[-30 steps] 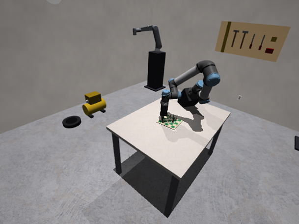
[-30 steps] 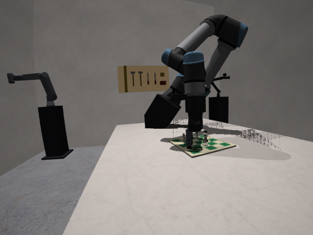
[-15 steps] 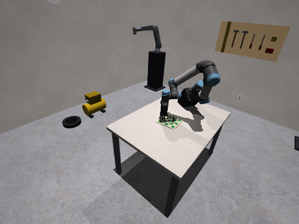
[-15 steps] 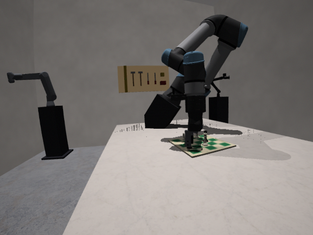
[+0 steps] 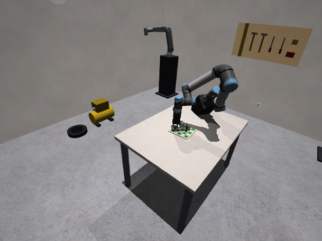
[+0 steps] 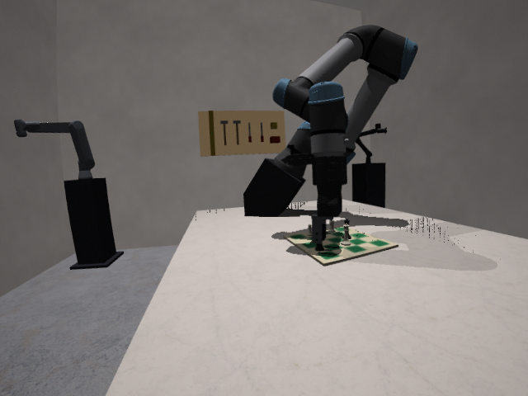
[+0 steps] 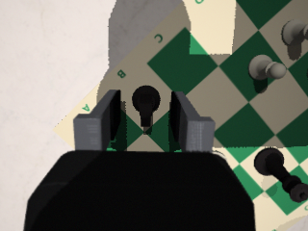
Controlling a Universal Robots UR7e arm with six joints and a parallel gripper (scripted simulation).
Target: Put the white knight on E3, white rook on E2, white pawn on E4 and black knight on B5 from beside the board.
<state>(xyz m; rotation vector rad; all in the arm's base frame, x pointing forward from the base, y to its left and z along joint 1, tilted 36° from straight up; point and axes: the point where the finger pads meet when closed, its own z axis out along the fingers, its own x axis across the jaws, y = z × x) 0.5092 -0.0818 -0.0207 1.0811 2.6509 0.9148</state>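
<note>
Right now the cream chessboard is 7 cm to the left of my hand, 5 cm behind it and 4 cm below it.
</note>
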